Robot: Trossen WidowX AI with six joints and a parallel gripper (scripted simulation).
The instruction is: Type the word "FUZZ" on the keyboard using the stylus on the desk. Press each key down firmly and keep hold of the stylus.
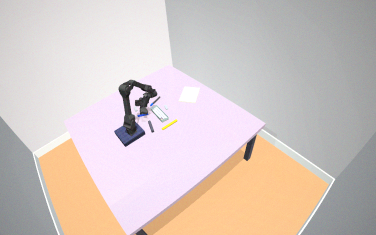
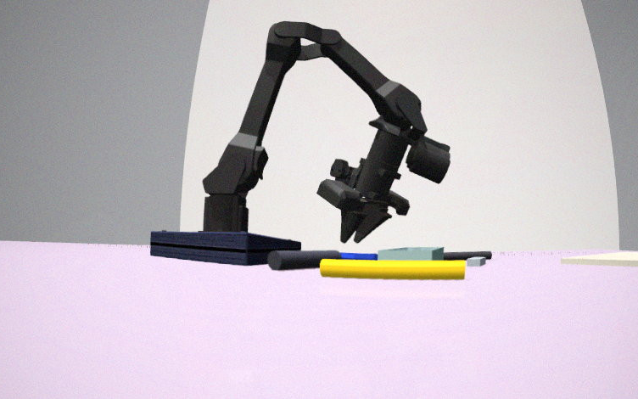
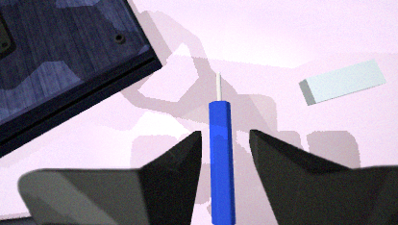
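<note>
The blue stylus lies 3 cm below my gripper tip, 1 cm to the left of it and 1 cm behind it. Also, from my gripper tip: blue pen: 18 cm ahead, 3 cm to the left, 3 cm below; then dark cylinder: 17 cm to the right, 3 cm behind, 2 cm below; then thin grey tip: 4 cm behind, 3 cm to the left, 3 cm below.
</note>
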